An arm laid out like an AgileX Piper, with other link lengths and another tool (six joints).
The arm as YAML. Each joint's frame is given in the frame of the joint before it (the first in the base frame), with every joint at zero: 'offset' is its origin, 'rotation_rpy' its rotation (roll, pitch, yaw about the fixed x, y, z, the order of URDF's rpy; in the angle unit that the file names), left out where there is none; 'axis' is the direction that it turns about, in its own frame. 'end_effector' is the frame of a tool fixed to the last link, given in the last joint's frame.
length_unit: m
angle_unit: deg
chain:
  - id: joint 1
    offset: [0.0, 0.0, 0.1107]
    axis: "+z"
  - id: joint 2
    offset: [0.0, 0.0, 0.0]
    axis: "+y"
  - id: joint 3
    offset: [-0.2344, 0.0, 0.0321]
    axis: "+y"
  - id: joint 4
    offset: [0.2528, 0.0, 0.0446]
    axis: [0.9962, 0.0, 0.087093]
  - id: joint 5
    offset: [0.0, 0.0, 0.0]
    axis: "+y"
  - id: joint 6
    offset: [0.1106, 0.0, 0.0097]
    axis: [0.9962, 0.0, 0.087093]
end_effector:
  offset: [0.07, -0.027, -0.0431]
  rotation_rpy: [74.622, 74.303, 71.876]
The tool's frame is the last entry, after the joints.
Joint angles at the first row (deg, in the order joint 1, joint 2, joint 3, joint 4, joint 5, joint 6):
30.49 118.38 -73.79 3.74 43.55 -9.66
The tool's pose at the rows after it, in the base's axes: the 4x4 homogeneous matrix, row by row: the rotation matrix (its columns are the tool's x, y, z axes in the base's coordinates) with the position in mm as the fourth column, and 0 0 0 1 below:
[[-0.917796 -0.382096 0.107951 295.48], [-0.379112 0.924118 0.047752 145.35], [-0.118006 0.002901 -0.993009 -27.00], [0 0 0 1]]
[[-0.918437 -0.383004 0.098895 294.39], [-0.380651 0.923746 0.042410 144.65], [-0.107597 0.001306 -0.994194 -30.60], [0 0 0 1]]
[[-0.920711 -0.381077 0.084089 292.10], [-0.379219 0.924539 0.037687 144.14], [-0.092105 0.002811 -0.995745 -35.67], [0 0 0 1]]
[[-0.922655 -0.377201 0.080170 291.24], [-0.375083 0.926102 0.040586 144.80], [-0.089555 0.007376 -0.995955 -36.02], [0 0 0 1]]
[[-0.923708 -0.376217 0.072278 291.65], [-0.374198 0.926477 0.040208 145.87], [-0.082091 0.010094 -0.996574 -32.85], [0 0 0 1]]
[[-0.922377 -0.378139 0.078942 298.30], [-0.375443 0.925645 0.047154 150.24], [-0.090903 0.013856 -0.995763 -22.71], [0 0 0 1]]
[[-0.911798 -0.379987 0.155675 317.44], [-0.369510 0.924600 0.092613 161.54], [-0.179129 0.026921 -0.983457 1.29], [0 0 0 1]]
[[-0.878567 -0.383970 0.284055 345.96], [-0.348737 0.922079 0.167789 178.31], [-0.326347 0.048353 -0.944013 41.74], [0 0 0 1]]
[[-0.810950 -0.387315 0.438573 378.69], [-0.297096 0.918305 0.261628 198.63], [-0.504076 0.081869 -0.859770 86.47], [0 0 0 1]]
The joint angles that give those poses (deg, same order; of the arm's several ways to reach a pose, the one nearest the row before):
30.49 118.44 -73.79 3.78 43.20 -9.66
30.49 119.10 -73.84 3.78 43.20 -9.72
30.49 119.97 -73.84 4.07 43.20 -9.79
30.49 120.02 -73.84 4.43 43.26 -9.79
30.49 120.02 -74.68 4.63 44.51 -9.79
30.49 119.85 -77.21 4.67 46.68 -9.79
30.49 117.93 -80.69 4.67 46.93 -9.79
30.49 115.12 -86.01 4.70 46.22 -9.79
30.49 113.25 -91.94 5.22 42.56 -9.79

